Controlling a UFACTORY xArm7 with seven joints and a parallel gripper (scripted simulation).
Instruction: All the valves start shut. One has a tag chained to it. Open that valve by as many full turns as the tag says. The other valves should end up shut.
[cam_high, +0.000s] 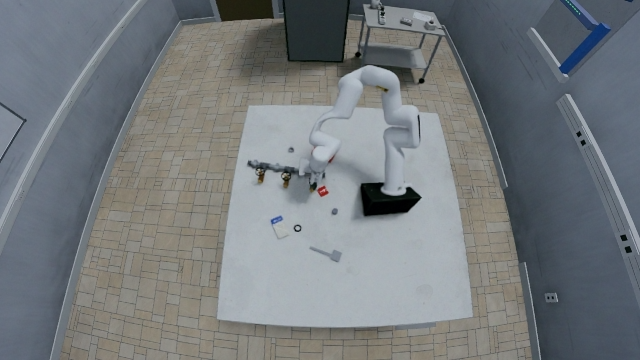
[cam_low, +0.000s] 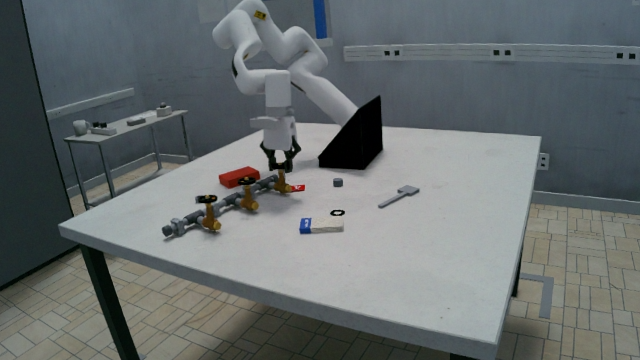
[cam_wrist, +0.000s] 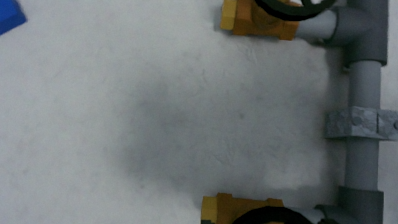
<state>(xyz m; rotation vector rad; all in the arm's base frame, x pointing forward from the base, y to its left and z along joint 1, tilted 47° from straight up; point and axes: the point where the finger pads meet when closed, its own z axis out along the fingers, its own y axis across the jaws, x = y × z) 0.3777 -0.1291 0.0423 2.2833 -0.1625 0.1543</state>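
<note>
Now: the red tag 9 cm below my hand, 4 cm behind it and 3 cm to the left of it. Round my hand: white box 20 cm to the left, 19 cm ahead, 9 cm below; then red block 21 cm to the right, 8 cm below, 8 cm behind; then grey flat tool 36 cm to the left, 9 cm below, 3 cm behind.
</note>
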